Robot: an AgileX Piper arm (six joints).
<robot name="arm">
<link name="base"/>
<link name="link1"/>
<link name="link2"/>
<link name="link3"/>
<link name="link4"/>
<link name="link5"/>
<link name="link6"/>
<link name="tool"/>
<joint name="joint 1" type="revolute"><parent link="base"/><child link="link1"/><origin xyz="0 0 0.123" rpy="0 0 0"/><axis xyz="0 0 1"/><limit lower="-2.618" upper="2.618"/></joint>
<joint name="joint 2" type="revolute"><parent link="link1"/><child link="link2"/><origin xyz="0 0 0" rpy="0 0 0"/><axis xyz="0 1 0"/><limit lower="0" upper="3.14"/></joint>
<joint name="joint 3" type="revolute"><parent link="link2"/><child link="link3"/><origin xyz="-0.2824 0 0.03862" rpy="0 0 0"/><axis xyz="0 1 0"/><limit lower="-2.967" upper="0"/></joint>
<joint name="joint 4" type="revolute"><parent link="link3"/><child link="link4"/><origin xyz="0.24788 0 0.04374" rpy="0 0 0"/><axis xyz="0.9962 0 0.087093"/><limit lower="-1.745" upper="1.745"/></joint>
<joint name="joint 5" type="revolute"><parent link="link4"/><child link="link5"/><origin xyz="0 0 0" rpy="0 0 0"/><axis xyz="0 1 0"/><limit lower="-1.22" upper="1.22"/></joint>
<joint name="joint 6" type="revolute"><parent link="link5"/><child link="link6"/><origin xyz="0.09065 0 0.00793" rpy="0 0 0"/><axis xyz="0.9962 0 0.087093"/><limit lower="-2.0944" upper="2.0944"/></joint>
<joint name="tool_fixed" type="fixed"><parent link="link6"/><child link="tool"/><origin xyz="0 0 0" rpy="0 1.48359 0"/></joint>
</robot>
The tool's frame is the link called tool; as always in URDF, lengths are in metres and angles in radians.
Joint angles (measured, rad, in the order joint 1, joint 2, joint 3, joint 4, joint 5, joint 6), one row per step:
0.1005, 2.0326, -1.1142, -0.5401, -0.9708, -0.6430
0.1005, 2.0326, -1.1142, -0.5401, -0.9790, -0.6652
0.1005, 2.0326, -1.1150, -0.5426, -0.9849, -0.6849
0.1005, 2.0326, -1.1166, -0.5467, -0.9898, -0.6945
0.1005, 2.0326, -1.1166, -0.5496, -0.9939, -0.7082
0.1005, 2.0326, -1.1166, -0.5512, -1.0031, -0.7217
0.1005, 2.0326, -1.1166, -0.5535, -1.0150, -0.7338
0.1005, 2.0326, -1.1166, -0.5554, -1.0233, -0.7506
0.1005, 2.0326, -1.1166, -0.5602, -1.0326, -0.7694
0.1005, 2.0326, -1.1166, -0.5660, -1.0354, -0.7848
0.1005, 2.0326, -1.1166, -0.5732, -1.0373, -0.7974
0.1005, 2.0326, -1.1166, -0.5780, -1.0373, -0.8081
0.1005, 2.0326, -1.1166, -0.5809, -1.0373, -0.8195
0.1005, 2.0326, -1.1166, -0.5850, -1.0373, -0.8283
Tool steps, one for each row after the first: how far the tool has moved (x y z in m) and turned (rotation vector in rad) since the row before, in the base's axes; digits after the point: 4 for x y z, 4 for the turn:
-0.0002, 0.0002, 0.0007, -0.0152, -0.0181, 0.0014
-0.0001, 0.0003, 0.0007, -0.0157, -0.0160, 0.0025
0.0000, 0.0004, 0.0007, -0.0085, -0.0108, 0.0040
-0.0002, 0.0003, 0.0003, -0.0117, -0.0107, 0.0025
-0.0003, 0.0003, 0.0007, -0.0082, -0.0147, 0.0033
-0.0004, 0.0004, 0.0009, -0.0061, -0.0162, 0.0048
-0.0003, 0.0003, 0.0006, -0.0115, -0.0158, 0.0026
-0.0004, 0.0005, 0.0007, -0.0145, -0.0180, 0.0048
-0.0003, 0.0004, 0.0001, -0.0154, -0.0110, 0.0035
-0.0003, 0.0005, 0.0000, -0.0144, -0.0089, 0.0046
-0.0002, 0.0003, -0.0001, -0.0121, -0.0063, 0.0023
-0.0001, 0.0002, -0.0001, -0.0113, -0.0065, 0.0009
-0.0002, 0.0003, -0.0001, -0.0100, -0.0052, 0.0020

